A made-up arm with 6 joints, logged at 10 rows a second.
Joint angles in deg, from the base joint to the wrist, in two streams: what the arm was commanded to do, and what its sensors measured. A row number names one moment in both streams.
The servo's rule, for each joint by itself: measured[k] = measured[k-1] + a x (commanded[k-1-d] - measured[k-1]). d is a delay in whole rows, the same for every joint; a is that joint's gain. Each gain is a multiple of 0.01, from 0.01 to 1. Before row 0 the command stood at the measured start. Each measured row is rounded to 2 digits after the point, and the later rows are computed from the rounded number. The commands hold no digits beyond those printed.
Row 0, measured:
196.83 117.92 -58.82 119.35 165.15 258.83
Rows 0 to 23, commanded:
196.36 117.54 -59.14 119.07 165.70 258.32
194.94 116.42 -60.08 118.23 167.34 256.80
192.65 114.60 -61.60 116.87 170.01 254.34
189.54 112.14 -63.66 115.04 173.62 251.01
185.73 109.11 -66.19 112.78 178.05 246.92
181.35 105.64 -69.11 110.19 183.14 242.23
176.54 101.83 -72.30 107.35 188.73 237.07
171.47 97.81 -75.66 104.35 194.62 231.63
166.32 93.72 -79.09 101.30 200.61 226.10
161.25 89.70 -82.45 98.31 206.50 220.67
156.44 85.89 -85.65 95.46 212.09 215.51
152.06 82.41 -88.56 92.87 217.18 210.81
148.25 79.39 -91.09 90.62 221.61 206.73
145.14 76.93 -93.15 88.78 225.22 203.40
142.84 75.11 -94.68 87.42 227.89 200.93
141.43 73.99 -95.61 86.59 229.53 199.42
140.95 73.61 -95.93 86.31 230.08 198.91
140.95 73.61 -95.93 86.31 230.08 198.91
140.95 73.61 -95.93 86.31 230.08 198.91
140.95 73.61 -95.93 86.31 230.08 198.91
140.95 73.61 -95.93 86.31 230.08 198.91
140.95 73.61 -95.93 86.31 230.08 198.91
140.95 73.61 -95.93 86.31 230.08 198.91
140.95 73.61 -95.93 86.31 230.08 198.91
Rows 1 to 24, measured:
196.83 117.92 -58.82 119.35 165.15 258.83
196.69 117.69 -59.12 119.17 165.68 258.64
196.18 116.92 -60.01 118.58 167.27 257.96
195.16 115.50 -61.49 117.50 169.90 256.62
193.53 113.45 -63.51 115.95 173.47 254.54
191.27 110.80 -66.00 113.95 177.87 251.72
188.39 107.65 -68.89 111.58 182.93 248.21
184.95 104.10 -72.06 108.92 188.50 244.09
181.04 100.26 -75.41 106.04 194.38 239.48
176.77 96.27 -78.83 103.05 200.36 234.53
172.27 92.26 -82.20 100.06 206.25 229.40
167.68 88.37 -85.41 97.16 211.86 224.26
163.15 84.73 -88.34 94.46 216.97 219.28
158.83 81.47 -90.90 92.04 221.42 214.64
154.86 78.70 -92.99 89.99 225.07 210.48
151.37 76.51 -94.56 88.37 227.78 206.95
148.49 74.97 -95.54 87.25 229.46 204.16
146.30 74.14 -95.90 86.66 230.06 202.22
144.75 73.82 -95.93 86.44 230.08 201.00
143.65 73.69 -95.93 86.36 230.08 200.23
142.87 73.64 -95.93 86.33 230.08 199.74
142.31 73.62 -95.93 86.32 230.08 199.43
141.92 73.61 -95.93 86.31 230.08 199.24
141.64 73.61 -95.93 86.31 230.08 199.12
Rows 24 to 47, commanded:
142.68 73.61 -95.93 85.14 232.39 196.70
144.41 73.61 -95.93 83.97 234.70 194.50
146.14 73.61 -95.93 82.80 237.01 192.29
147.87 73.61 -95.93 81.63 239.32 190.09
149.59 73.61 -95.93 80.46 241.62 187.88
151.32 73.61 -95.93 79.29 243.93 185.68
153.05 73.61 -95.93 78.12 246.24 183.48
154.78 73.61 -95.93 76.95 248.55 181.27
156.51 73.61 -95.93 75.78 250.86 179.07
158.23 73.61 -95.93 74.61 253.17 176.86
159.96 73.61 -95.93 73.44 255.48 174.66
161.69 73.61 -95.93 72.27 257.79 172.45
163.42 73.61 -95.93 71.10 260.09 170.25
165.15 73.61 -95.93 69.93 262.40 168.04
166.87 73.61 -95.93 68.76 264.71 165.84
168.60 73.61 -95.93 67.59 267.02 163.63
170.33 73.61 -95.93 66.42 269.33 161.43
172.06 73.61 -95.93 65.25 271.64 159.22
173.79 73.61 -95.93 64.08 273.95 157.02
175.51 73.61 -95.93 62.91 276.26 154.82
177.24 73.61 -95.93 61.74 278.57 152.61
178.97 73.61 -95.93 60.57 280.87 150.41
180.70 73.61 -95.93 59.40 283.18 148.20
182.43 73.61 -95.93 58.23 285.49 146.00
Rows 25 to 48, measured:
141.44 73.61 -95.93 86.31 230.08 199.04
141.80 73.61 -95.93 85.57 232.30 198.17
142.56 73.61 -95.93 84.56 234.60 196.81
143.60 73.61 -95.93 83.45 236.91 195.14
144.84 73.61 -95.93 82.30 239.22 193.27
146.22 73.61 -95.93 81.14 241.52 191.28
147.70 73.61 -95.93 79.97 243.83 189.21
149.25 73.61 -95.93 78.80 246.14 187.09
150.85 73.61 -95.93 77.63 248.45 184.94
152.49 73.61 -95.93 76.46 250.76 182.77
154.15 73.61 -95.93 75.29 253.07 180.58
155.83 73.61 -95.93 74.12 255.38 178.39
157.53 73.61 -95.93 72.95 257.69 176.19
159.24 73.61 -95.93 71.78 259.99 173.99
160.95 73.61 -95.93 70.61 262.30 171.79
162.67 73.61 -95.93 69.44 264.61 169.59
164.39 73.61 -95.93 68.27 266.92 167.38
166.11 73.61 -95.93 67.10 269.23 165.18
167.84 73.61 -95.93 65.93 271.54 162.97
169.57 73.61 -95.93 64.76 273.85 160.77
171.29 73.61 -95.93 63.59 276.16 158.57
173.02 73.61 -95.93 62.42 278.47 156.36
174.75 73.61 -95.93 61.25 280.77 154.16
176.48 73.61 -95.93 60.08 283.08 151.95

